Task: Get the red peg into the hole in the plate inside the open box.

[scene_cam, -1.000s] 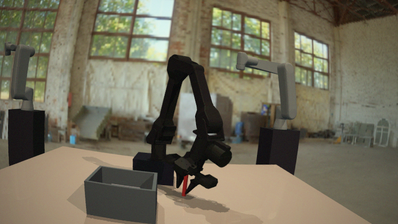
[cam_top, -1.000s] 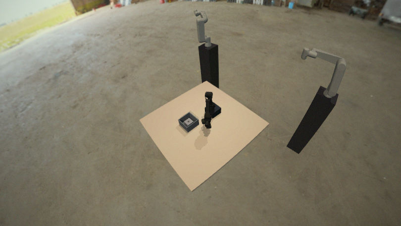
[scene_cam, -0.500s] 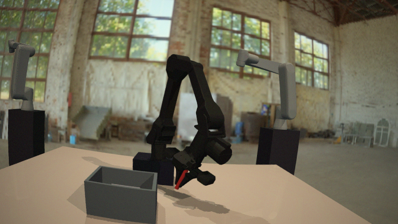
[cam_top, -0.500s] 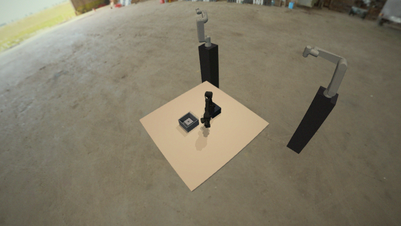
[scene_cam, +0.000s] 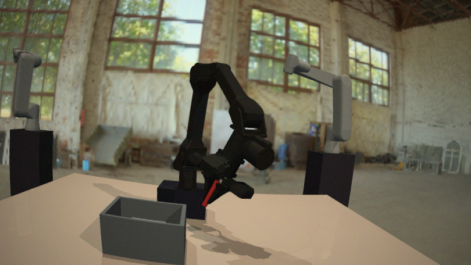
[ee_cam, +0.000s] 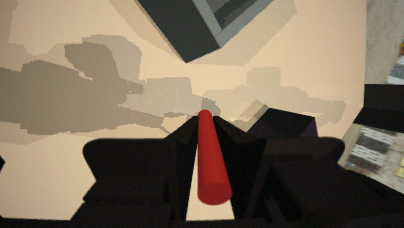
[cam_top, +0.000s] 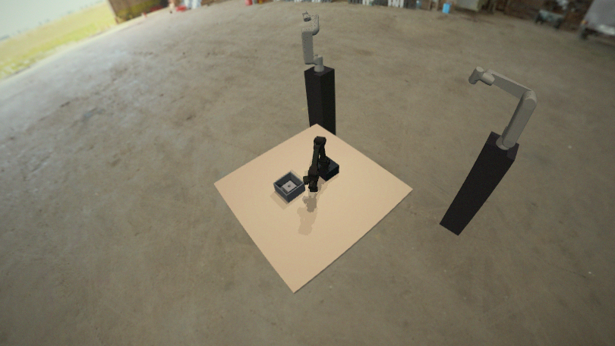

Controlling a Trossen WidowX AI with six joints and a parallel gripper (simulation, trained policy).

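My gripper tip is 12 cm short of the plate, 16 cm to the left of it and 5 cm above it. From my gripper tip the other things lie so: grey box (12 cm ahead, 16 cm to the right, 7 cm below); then red peg (1 cm to the left, 3 cm above).
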